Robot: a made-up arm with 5 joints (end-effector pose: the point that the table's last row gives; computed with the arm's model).
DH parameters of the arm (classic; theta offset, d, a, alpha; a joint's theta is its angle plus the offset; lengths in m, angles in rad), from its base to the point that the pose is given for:
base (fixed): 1.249 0 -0.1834 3.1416
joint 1: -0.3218 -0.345 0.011 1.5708
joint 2: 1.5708 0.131 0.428 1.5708
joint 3: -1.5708 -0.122 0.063 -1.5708
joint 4: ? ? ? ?
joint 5: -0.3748 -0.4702 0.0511 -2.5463
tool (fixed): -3.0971 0.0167 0 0
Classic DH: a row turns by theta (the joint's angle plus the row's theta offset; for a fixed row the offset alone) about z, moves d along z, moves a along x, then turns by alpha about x.
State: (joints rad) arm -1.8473 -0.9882 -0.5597 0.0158 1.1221
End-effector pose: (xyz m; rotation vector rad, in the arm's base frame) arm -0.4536 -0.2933 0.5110 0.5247 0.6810 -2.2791
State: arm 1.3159 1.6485 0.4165 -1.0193 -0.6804
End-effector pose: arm -0.4592 0.1170 0.1236 -2.7238 -0.2049 -0.4474
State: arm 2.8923 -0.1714 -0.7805 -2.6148 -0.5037
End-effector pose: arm 0.2020 0.2474 -0.3560 -2.0983 -1.2231 -1.5862
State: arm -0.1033 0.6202 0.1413 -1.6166 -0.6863
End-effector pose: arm -0.5860 -0.4364 0.0580 -0.5562 -1.4151 -0.2552
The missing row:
joint 4: 0 -0.048 0.101 -1.5708
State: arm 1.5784 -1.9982 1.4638 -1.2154 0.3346
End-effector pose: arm -0.0461 -0.0620 0.5531 2.0012 0.4142 -1.8471
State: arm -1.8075 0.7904 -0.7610 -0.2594 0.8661
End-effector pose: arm -0.0798 -0.3146 -0.1500 2.1424 0.1336 -0.5944
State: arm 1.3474 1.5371 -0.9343 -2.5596 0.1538
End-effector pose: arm -0.7924 0.0330 0.7646 -0.7578 -0.4980 -0.3222
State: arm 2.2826 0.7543 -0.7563 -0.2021 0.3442
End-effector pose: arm 0.0575 -0.1606 -0.1419 1.2855 1.5089 0.7248
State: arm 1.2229 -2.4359 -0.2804 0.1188 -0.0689
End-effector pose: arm -0.0557 -0.3001 0.8095 -0.9587 -1.4994 1.7088
